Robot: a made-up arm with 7 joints.
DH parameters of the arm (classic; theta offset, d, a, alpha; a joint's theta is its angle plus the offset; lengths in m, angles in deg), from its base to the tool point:
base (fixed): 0 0.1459 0 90
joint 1: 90 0.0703 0.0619 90
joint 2: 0 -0.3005 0.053 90
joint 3: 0 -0.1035 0.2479 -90
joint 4: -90 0.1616 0.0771 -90
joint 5: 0 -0.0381 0.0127 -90
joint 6: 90 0.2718 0.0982 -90
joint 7: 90 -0.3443 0.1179 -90
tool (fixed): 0 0.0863 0 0
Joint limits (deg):
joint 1: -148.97..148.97
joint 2: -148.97..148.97
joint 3: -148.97..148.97
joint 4: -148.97..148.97
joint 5: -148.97..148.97
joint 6: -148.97..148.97
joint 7: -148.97..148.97
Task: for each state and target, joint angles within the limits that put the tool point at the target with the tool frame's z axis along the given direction. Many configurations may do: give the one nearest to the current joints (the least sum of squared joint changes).
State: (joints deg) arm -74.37 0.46 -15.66 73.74 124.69 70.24 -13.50
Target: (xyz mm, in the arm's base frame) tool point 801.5 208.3 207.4 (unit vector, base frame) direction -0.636 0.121 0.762
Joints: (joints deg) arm -120.63 -8.25 -49.11 113.29 148.97 96.75 -34.05
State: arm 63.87 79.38 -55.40 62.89 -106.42 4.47 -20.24
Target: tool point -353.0 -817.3 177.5 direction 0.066 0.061 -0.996
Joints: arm 20.18 76.85 -47.71 69.21 -87.44 -25.21 -16.72
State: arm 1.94 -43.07 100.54 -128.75 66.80 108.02 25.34
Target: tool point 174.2 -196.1 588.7 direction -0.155 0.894 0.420
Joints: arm 7.18 -61.58 86.30 -124.29 66.76 86.55 22.81
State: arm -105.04 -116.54 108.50 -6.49 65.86 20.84 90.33
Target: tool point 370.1 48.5 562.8 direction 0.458 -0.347 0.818
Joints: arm -87.29 -77.35 88.68 30.96 92.99 22.47 115.54
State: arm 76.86 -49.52 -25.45 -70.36 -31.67 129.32 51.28
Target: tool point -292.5 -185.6 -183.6 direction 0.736 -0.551 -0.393
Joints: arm 69.43 -75.89 -9.11 -23.64 -40.39 125.43 48.75
